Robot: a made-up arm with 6 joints.
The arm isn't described. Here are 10 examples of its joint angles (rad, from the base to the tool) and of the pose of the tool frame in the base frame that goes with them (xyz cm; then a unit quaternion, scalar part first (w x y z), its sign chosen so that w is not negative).
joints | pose
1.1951 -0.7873 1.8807 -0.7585 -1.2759 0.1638 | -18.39 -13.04 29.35 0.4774 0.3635 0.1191 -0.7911
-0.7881 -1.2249 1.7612 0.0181 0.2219 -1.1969 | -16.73 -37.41 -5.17 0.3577 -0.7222 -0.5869 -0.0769
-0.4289 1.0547 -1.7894 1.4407 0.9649 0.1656 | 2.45 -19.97 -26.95 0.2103 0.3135 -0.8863 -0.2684
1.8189 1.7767 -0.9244 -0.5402 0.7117 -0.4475 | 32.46 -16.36 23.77 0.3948 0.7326 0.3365 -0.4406
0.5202 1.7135 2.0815 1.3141 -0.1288 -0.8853 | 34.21 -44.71 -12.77 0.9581 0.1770 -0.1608 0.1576
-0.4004 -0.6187 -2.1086 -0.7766 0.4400 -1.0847 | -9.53 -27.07 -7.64 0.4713 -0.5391 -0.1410 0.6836
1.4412 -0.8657 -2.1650 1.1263 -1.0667 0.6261 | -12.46 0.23 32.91 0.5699 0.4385 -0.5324 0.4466
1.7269 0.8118 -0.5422 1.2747 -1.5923 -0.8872 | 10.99 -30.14 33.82 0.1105 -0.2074 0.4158 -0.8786
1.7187 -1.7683 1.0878 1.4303 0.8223 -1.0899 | -8.20 23.86 30.88 0.1871 0.1215 0.3917 -0.8926
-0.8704 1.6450 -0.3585 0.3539 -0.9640 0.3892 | 25.40 -5.74 -31.82 0.0541 -0.3209 0.9449 -0.0340
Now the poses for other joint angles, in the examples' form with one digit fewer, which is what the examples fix.
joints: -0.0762 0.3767 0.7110 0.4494 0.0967 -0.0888
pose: -0.1 -25.0 -30.3 0.931 0.311 -0.009 0.192
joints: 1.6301 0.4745 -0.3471 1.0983 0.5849 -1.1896
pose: 7.3 -26.4 28.7 0.649 -0.488 0.168 0.559
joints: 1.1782 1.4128 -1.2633 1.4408 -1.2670 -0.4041
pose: 20.2 -39.5 17.0 0.473 -0.436 0.434 -0.631
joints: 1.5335 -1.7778 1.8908 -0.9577 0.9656 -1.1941
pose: 7.0 23.9 26.6 0.244 0.961 0.081 -0.102
